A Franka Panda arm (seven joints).
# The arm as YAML. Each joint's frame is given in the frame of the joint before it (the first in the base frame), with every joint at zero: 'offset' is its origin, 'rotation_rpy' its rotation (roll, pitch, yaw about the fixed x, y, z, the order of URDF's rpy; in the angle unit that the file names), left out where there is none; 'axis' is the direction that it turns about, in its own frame. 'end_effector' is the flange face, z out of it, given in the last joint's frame.
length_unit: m
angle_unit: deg
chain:
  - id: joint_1
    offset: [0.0, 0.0, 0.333]
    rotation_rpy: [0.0, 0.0, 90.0]
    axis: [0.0, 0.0, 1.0]
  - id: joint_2
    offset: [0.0, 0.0, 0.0]
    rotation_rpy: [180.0, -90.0, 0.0]
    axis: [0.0, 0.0, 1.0]
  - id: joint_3
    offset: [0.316, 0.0, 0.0]
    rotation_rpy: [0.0, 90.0, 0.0]
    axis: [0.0, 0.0, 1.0]
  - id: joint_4
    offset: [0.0, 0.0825, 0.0]
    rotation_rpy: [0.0, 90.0, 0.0]
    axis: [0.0, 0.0, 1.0]
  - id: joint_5
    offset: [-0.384, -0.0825, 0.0]
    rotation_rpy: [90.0, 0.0, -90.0]
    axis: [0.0, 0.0, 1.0]
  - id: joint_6
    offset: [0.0, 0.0, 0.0]
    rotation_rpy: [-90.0, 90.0, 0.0]
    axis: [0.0, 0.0, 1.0]
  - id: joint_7
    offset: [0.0, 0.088, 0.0]
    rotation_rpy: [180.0, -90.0, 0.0]
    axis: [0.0, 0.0, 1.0]
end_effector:
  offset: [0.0, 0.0, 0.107]
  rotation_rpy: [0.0, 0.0, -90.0]
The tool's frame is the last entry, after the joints.
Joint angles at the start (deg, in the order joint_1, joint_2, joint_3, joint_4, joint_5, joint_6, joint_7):
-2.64 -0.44 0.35 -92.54 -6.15 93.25 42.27
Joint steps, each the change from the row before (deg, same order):
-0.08 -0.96 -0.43 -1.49 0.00 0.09 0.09
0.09 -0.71 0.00 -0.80 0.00 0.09 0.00
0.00 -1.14 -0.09 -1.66 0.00 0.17 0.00
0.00 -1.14 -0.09 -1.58 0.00 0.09 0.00
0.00 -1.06 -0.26 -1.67 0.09 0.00 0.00
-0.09 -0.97 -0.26 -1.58 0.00 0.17 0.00
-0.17 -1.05 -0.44 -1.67 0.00 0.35 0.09
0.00 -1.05 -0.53 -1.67 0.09 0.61 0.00
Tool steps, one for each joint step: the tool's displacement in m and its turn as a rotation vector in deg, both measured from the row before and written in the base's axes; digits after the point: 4 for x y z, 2 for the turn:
-0.0058 -0.0047 -0.0030 0.03 0.43 -0.59
-0.0038 0.0011 0.0003 0.00 0.00 0.10
-0.0065 -0.0005 -0.0027 0.02 0.35 -0.07
-0.0066 -0.0005 -0.0023 0.03 0.35 -0.08
-0.0067 -0.0020 -0.0041 0.15 0.60 -0.26
-0.0060 -0.0030 -0.0040 0.06 0.44 -0.33
-0.0064 -0.0053 -0.0039 0.09 0.26 -0.66
-0.0059 -0.0044 -0.0036 0.20 0.00 -0.47

